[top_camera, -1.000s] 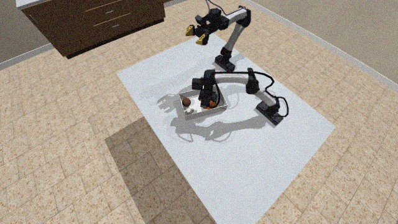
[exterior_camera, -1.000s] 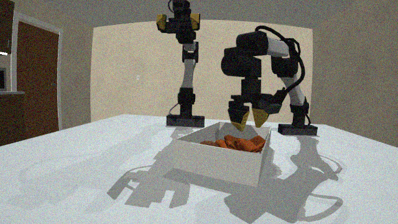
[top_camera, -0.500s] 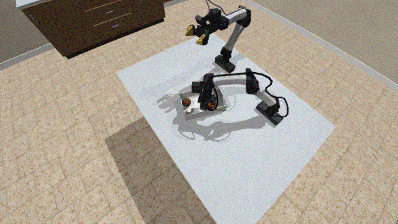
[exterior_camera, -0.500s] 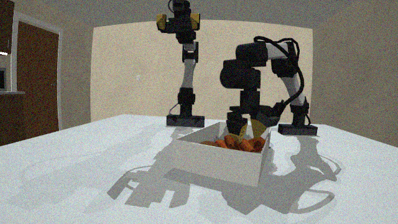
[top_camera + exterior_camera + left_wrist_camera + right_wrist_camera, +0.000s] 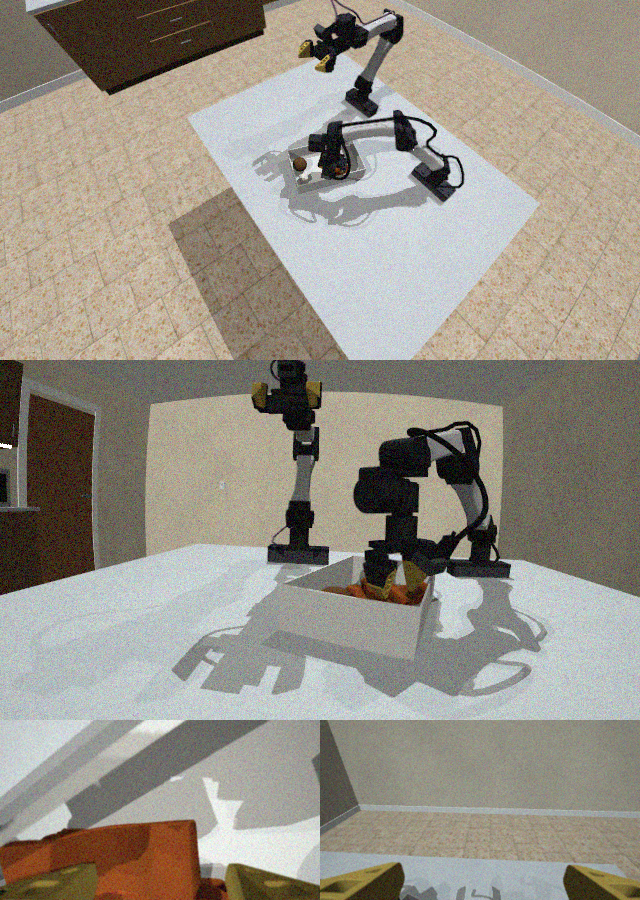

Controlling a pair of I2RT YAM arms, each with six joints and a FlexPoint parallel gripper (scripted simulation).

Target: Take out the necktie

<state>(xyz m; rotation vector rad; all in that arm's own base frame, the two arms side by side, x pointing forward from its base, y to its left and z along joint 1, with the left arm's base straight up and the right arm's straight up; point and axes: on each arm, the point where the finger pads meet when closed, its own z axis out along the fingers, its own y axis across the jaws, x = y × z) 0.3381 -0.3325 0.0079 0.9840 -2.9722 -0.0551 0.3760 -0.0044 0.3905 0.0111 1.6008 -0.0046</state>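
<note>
My left gripper is now 4 cm to the left of the grey basket, 2 cm above it and 1 cm short of it. Round my left hand: brown ball 12 cm ahead, 10 cm to the right; then small whitish block 14 cm ahead, 3 cm to the right, 2 cm below.
</note>
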